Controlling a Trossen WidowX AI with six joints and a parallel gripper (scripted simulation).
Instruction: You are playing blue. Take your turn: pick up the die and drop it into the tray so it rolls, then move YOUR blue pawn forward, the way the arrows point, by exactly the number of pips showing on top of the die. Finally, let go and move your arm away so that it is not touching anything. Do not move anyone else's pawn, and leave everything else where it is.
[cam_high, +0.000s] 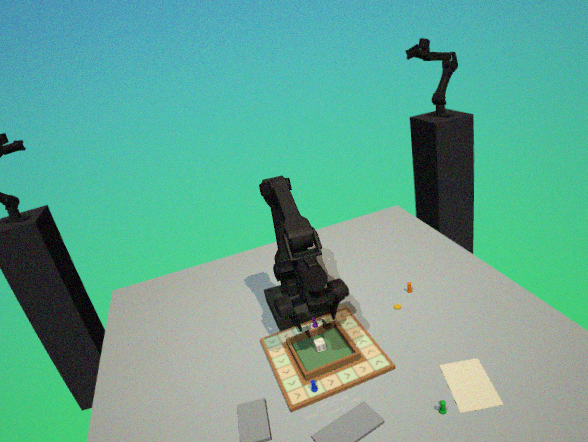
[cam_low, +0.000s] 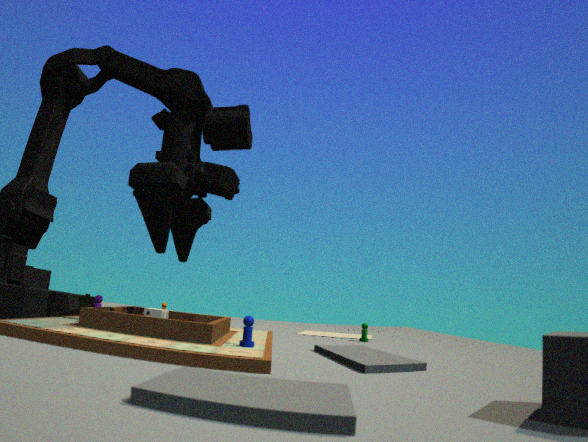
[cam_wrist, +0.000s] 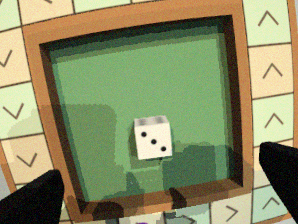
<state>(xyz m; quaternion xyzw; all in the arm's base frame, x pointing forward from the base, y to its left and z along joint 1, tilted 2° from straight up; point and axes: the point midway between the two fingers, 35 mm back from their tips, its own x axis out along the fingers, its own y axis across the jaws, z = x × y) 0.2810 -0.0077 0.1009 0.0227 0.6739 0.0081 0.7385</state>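
Now: the blue pawn 120 mm ahead of my gripper tip, 70 mm to the right of it and 80 mm below it. Also, from my gripper tip: purple pawn (110 mm behind, 20 mm to the left, 80 mm below); green tray (100 mm below); white die (10 mm behind, 80 mm below).
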